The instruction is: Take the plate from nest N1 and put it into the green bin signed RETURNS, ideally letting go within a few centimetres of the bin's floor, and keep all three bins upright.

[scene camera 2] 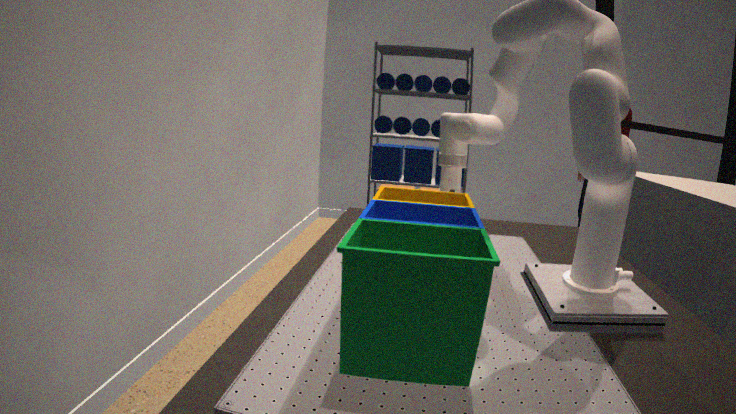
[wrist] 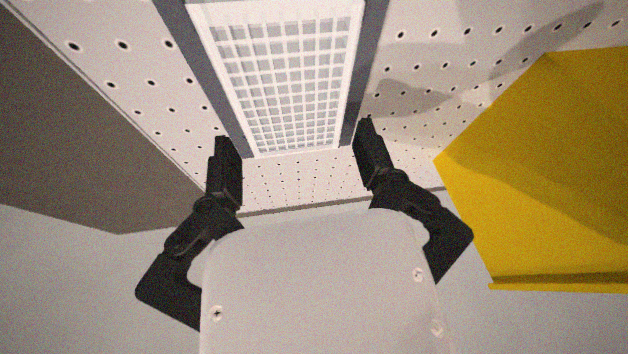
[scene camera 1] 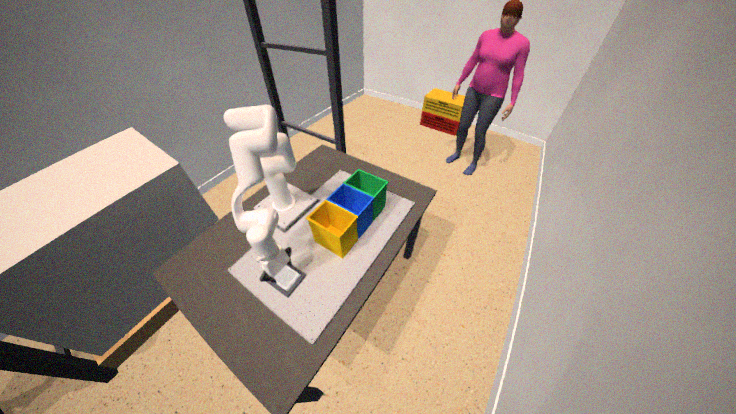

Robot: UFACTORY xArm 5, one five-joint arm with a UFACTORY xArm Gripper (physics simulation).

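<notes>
A white, grid-patterned plate (scene camera 1: pixel 287 278) (wrist: pixel 285 75) lies flat in a dark grey nest frame (scene camera 1: pixel 295 286) (wrist: pixel 364 65) on the perforated board. My gripper (scene camera 1: pixel 277 265) (wrist: pixel 296 139) is open and empty; its black fingers stand wide, one toward each long side of the plate, near one end of it in the wrist view. Their exact height above it is hard to tell. In scene camera 2 the bins hide the plate and fingers. The green bin (scene camera 1: pixel 380 200) (scene camera 2: pixel 411 319) stands upright at the far end of the bin row. No N1 or RETURNS sign is readable.
The blue bin (scene camera 1: pixel 366 218) (scene camera 2: pixel 422 213) and yellow bin (scene camera 1: pixel 334 239) (scene camera 2: pixel 422 196) (wrist: pixel 530 200) stand upright in line with the green one; yellow is nearest the nest. My arm's base plate (scene camera 2: pixel 607 304) is beside the row. A person (scene camera 1: pixel 494 66) stands beyond the table.
</notes>
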